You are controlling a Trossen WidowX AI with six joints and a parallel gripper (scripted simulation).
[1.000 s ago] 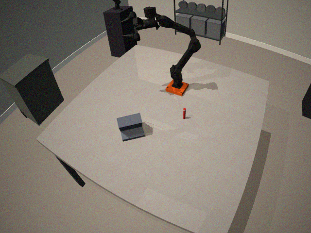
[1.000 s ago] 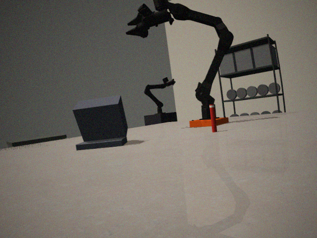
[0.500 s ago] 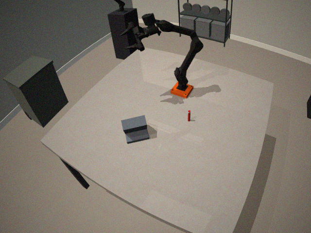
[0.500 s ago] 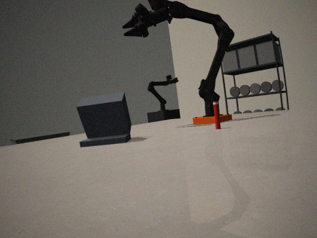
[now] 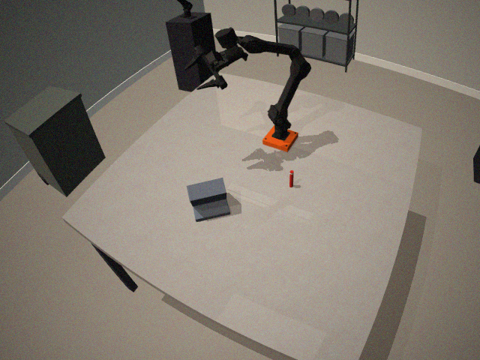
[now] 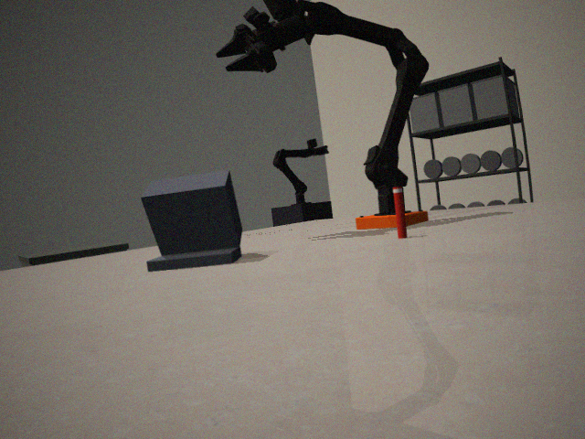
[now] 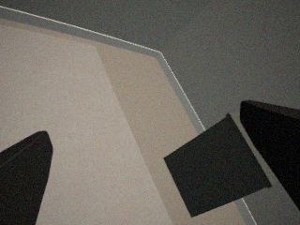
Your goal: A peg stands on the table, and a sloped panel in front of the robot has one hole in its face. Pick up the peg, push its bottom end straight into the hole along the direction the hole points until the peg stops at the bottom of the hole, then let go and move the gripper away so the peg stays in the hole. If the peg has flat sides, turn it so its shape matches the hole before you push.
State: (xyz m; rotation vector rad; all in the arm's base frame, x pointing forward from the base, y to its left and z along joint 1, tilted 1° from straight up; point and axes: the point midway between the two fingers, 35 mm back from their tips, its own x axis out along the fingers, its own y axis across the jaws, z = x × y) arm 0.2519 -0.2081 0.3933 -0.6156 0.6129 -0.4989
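My gripper tip is 3 cm past the round red peg, 38 cm to the right of it and 36 cm above it. The rest, counted from my gripper tip: grey sloped panel (19 cm ahead, 15 cm to the left, 34 cm below).
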